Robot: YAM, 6 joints.
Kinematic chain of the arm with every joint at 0, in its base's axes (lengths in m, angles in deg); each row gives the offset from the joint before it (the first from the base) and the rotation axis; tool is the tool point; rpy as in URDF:
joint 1: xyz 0 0 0.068 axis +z
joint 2: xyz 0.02 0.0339 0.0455 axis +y
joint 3: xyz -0.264 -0.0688 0 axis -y
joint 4: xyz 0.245 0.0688 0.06 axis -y
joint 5: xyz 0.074 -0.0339 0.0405 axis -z
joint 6: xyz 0.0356 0 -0.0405 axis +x
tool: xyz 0 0 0 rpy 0 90 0
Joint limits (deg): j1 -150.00..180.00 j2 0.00..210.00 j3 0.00..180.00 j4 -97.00..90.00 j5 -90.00..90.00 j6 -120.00..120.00
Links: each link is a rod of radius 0.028 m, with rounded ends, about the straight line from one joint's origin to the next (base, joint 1, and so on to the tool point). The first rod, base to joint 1, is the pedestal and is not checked.
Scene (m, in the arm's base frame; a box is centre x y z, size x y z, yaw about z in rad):
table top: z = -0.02
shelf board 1: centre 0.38 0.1 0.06 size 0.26 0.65 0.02 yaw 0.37
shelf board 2: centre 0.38 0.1 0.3 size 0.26 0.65 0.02 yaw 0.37
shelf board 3: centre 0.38 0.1 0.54 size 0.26 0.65 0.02 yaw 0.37
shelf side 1: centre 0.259 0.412 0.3 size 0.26 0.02 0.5 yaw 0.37
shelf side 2: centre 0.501 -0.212 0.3 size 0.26 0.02 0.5 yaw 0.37
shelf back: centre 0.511 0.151 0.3 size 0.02 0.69 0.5 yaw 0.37
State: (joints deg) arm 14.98 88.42 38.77 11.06 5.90 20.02
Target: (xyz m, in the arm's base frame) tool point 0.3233 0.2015 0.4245
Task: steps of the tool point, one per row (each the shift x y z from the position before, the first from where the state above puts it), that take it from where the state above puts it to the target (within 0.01 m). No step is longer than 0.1 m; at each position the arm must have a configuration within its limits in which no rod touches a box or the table.
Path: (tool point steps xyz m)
1: -0.0371 -0.0173 0.0126
2: -0.0379 -0.0153 0.0039
3: -0.0366 -0.0131 -0.0045
4: -0.0337 -0.0107 -0.0120
5: 0.0230 0.0434 0.0836
6: -0.0086 0.0408 0.0901
7: -0.0352 0.0230 0.0895
8: 0.0564 0.0305 0.0164
9: 0.0666 0.0267 0.0004
10: 0.0731 0.0188 -0.0168

